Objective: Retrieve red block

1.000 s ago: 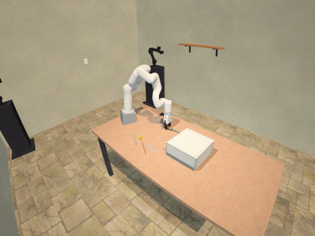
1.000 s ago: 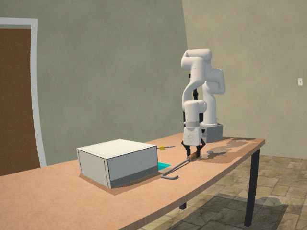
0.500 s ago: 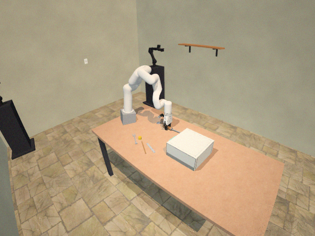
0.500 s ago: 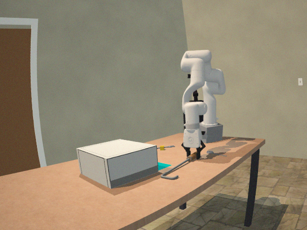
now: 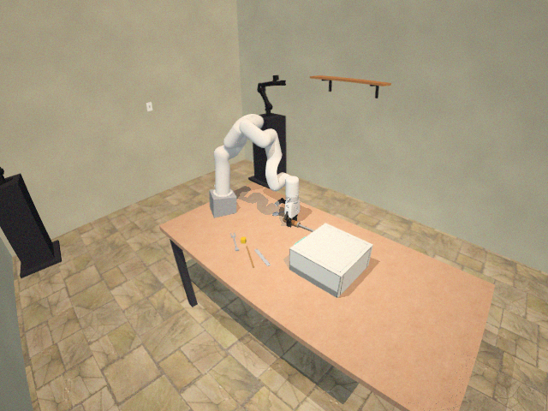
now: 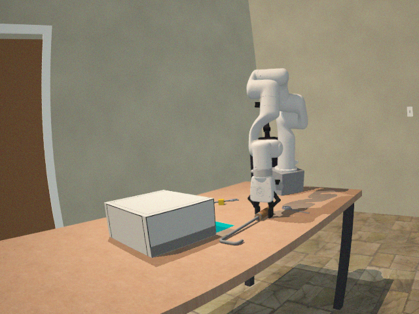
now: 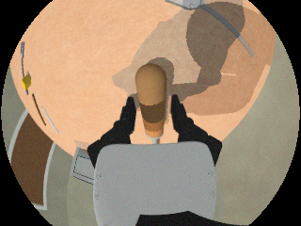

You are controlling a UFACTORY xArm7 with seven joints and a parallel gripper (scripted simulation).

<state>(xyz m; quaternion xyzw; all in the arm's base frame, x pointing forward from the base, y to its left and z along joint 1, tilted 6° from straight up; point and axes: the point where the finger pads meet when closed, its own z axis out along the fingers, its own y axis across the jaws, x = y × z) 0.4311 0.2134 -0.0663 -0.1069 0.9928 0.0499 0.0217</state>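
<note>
The yellow cube is 32 cm to the right of my hand, 5 cm behind it and 1 cm below it. Also, from my hand: teal square: 20 cm ahead, 7 cm to the right, 2 cm below; then spoon: 15 cm behind, 3 cm to the left, 2 cm below; then long tool: 12 cm ahead, 6 cm to the left, 1 cm below.
</note>
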